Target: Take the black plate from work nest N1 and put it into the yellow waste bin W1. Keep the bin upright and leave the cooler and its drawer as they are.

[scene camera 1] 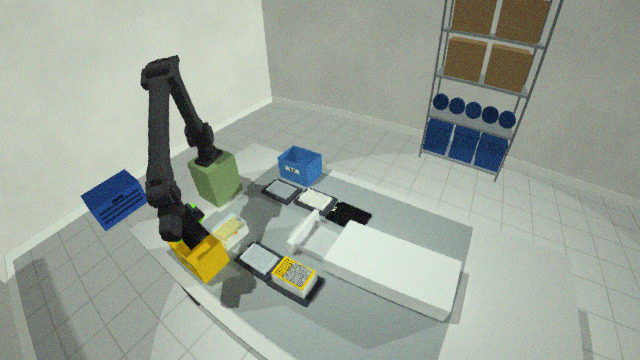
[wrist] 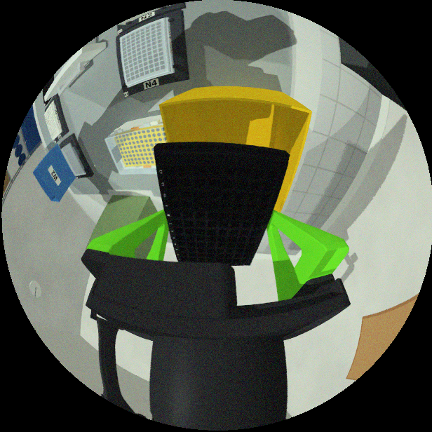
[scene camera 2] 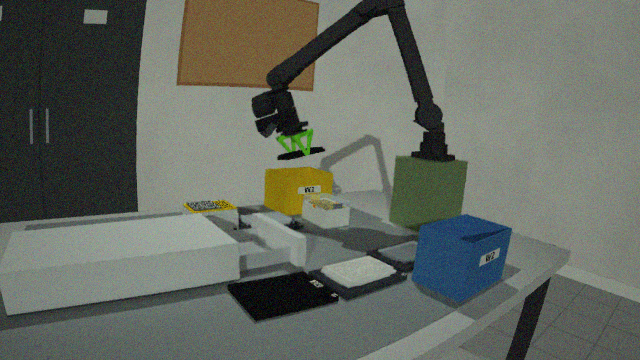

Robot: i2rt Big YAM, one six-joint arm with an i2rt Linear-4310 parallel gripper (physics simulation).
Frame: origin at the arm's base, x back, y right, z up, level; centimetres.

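Seen in the pictures: gripper, fingertip midpoint: (scene camera 2: pixel 300 155); arm's base at its link origin: (scene camera 1: pixel 209 158) (scene camera 2: pixel 433 158).
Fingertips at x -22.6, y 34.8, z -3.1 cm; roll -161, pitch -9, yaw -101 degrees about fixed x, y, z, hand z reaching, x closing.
Observation:
Pixels of each thing's top centre, then the offset from my fingertips to it.
- black plate at its top centre: (scene camera 2: pixel 301 145) (scene camera 1: pixel 186 225) dx +0.2, dy +0.0, dz +3.1 cm
- yellow bin W1 at its top centre: (scene camera 2: pixel 299 171) (scene camera 1: pixel 193 241) dx +0.6, dy +0.8, dz -5.3 cm
- white box with a yellow rack, top centre: (scene camera 2: pixel 326 198) (scene camera 1: pixel 227 224) dx -1.9, dy -14.8, dz -10.4 cm
- pale plate at its top centre: (scene camera 2: pixel 266 216) (scene camera 1: pixel 258 256) dx -19.7, dy -9.8, dz -14.7 cm
- yellow-topped box at its top centre: (scene camera 2: pixel 209 204) (scene camera 1: pixel 293 271) dx -36.3, dy -7.3, dz -9.6 cm
- Blue bin W2 at its top centre: (scene camera 2: pixel 469 227) (scene camera 1: pixel 299 155) dx -9.1, dy -63.1, dz -5.3 cm
My gripper (scene camera 1: pixel 192 230) (scene camera 2: pixel 300 151) (wrist: pixel 217 214) is shut on the black plate (scene camera 1: pixel 195 241) (scene camera 2: pixel 287 156) (wrist: pixel 222 187), its green fingers on two opposite sides. The plate is slightly tilted in scene camera 2. The yellow bin W1 (scene camera 1: pixel 212 262) (scene camera 2: pixel 280 192) (wrist: pixel 210 120) stands upright below, with a gap under the plate. In the wrist view the plate hides part of the bin's opening. The white cooler (scene camera 1: pixel 395 265) (scene camera 2: pixel 120 260) has its drawer (scene camera 1: pixel 305 230) (scene camera 2: pixel 280 237) pulled out. I cannot read an N1 label in these views.
A white box with a yellow rack (scene camera 1: pixel 230 230) (scene camera 2: pixel 325 215) (wrist: pixel 140 146) stands beside the yellow bin. Nest N4 (wrist: pixel 181 55) holds a pale plate (scene camera 1: pixel 260 257) (wrist: pixel 146 52). A yellow-topped box (scene camera 1: pixel 295 274) (scene camera 2: pixel 210 206) stands beyond it. Blue bin W2 (scene camera 1: pixel 300 167) (scene camera 2: pixel 462 260) (wrist: pixel 55 172) is near the back nests.

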